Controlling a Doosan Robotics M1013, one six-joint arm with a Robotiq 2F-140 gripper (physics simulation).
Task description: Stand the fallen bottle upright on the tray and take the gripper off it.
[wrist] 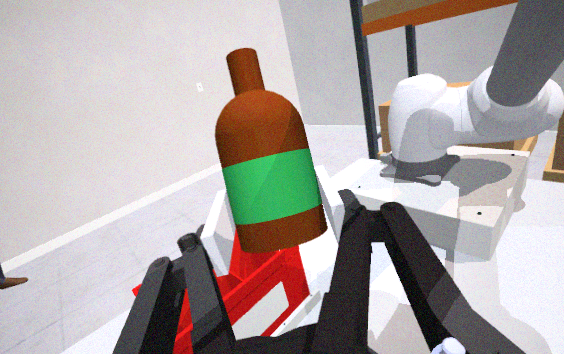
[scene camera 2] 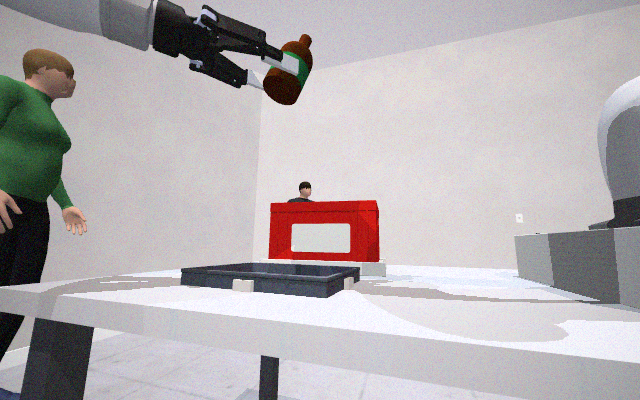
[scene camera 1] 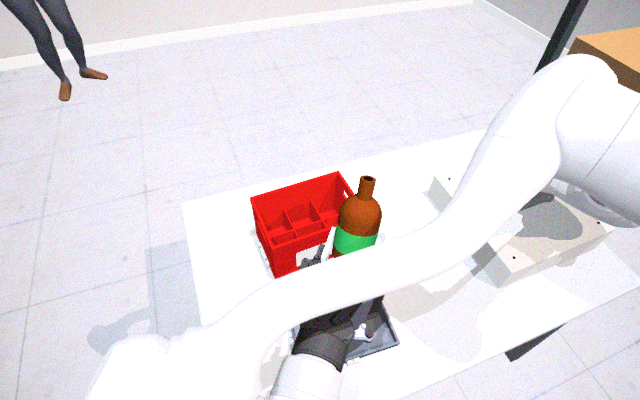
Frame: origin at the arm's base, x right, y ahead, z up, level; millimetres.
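Seen in the pictures: gripper, fingertip midpoint: (wrist: 274, 193) (scene camera 2: 288, 79) (scene camera 1: 355, 237); arm's base at its link origin: (wrist: 419, 167).
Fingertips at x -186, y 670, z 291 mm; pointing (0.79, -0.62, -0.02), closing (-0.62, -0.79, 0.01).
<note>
Pixels of each thing's middle, then the offset from my fingertips to it. "*": a spot on its surface instead. Level surfaces: height alone.
- brown bottle at the middle of its body: (wrist: 262, 146) (scene camera 1: 359, 219) (scene camera 2: 293, 64) dx +9, dy -7, dz +39 mm
- dark tray at a spot on its surface: (scene camera 2: 342, 289) * dx -29, dy -121, dz -397 mm
- red crate at the middle of its body: (wrist: 229, 297) (scene camera 2: 328, 237) (scene camera 1: 308, 225) dx +275, dy -7, dz -310 mm
- table at its surface level: dz -398 mm
The brown bottle (scene camera 1: 359, 217) (scene camera 2: 294, 67) (wrist: 270, 185) with a green band is held in the air, neck up and leaning somewhat in the scene camera 2 view. My gripper (scene camera 2: 281, 75) (wrist: 274, 193) is shut on it, with the white finger pads on either side of its green band and lower body. In the scene camera 1 view the arm hides much of the gripper. The dark tray (scene camera 1: 392, 336) (scene camera 2: 342, 289) lies on the table, well below the bottle; the arm and gripper cover much of it in the scene camera 1 view.
A red crate (scene camera 1: 290, 263) (scene camera 2: 325, 212) (wrist: 300, 272) with compartments stands on the table (scene camera 1: 200, 240) (scene camera 2: 165, 305) behind the tray. The arm's pale base block (scene camera 1: 545, 265) (scene camera 2: 580, 260) (wrist: 440, 225) is to the right. A person in green (scene camera 2: 32, 140) stands left of the table.
</note>
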